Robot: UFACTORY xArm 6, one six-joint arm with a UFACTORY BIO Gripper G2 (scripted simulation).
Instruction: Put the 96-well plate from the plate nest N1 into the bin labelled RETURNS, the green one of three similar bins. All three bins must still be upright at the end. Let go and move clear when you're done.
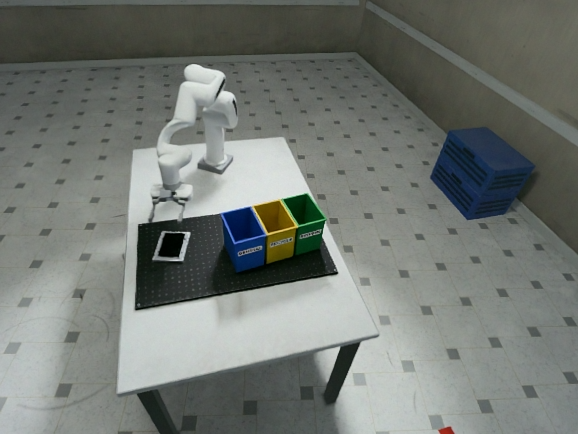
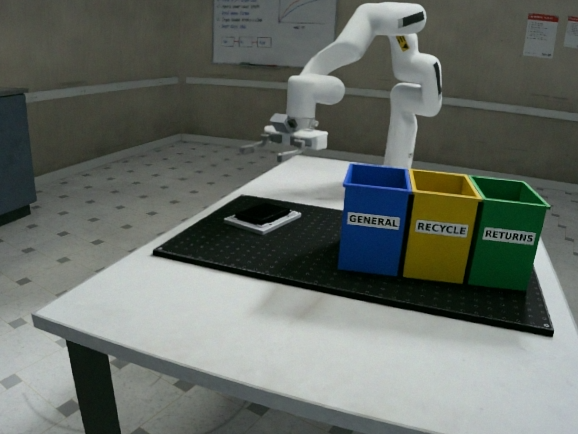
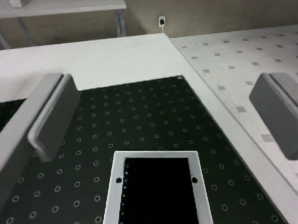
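There's a blue general bin that you'd see in image 1 and also in image 2, but in image 3 it's out of frame. On the blue general bin, point(image 1: 245, 242) and point(image 2: 366, 192) are the same spot. Then there's a green returns bin, which shows in image 1 and image 2 as well, and in image 3 it's out of frame too. For the green returns bin, point(image 2: 508, 225) and point(image 1: 310, 230) are one and the same spot.
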